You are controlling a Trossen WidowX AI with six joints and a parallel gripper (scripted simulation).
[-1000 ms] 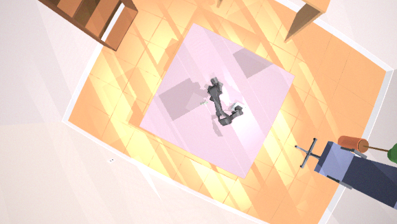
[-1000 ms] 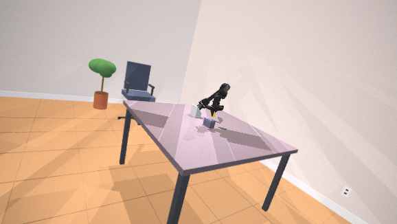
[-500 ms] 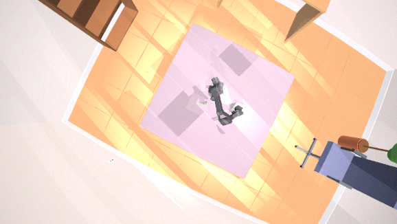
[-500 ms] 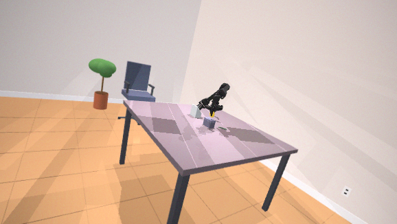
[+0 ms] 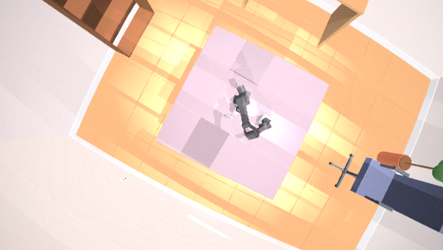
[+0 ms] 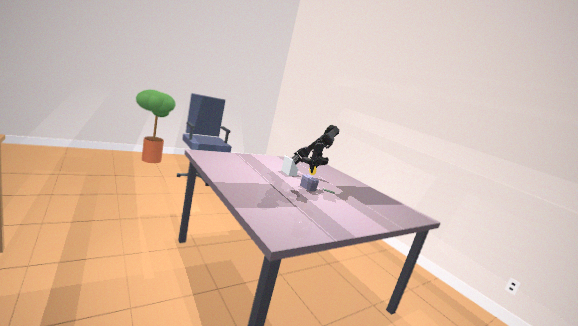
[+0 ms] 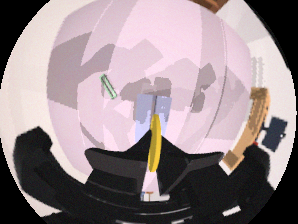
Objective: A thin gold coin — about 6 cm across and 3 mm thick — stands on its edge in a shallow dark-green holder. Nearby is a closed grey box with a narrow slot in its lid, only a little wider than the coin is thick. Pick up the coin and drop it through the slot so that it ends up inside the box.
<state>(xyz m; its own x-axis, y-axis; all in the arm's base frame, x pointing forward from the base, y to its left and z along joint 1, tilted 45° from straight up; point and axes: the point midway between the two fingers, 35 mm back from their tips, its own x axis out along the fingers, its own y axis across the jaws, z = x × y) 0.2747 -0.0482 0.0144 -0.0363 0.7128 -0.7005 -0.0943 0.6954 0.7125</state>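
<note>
The gold coin lies 2 cm above my gripper tip.
</note>
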